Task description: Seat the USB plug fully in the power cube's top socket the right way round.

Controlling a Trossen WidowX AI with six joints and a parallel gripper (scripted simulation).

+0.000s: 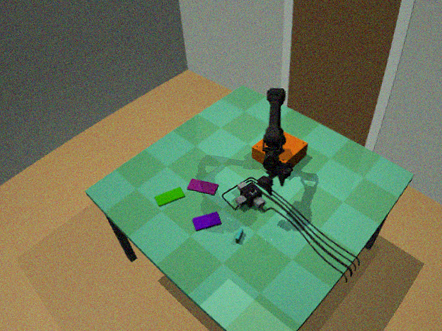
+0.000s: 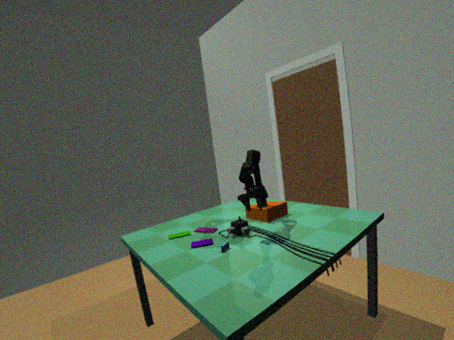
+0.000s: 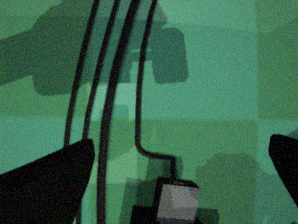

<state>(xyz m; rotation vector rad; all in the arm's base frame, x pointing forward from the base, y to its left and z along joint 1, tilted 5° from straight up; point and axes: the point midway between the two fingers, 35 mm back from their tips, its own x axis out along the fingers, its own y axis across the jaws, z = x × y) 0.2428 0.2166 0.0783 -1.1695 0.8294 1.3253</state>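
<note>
Now: the USB plug 12 cm to the right of my gripper tip, 7 cm below it and 3 cm ahead of it. Round my gripper tip: small teal piece: 23 cm ahead, 14 cm below, 1 cm to the right; magenta piece: 37 cm to the right, 16 cm below, 15 cm ahead; green block: 44 cm to the right, 32 cm ahead, 16 cm below.
</note>
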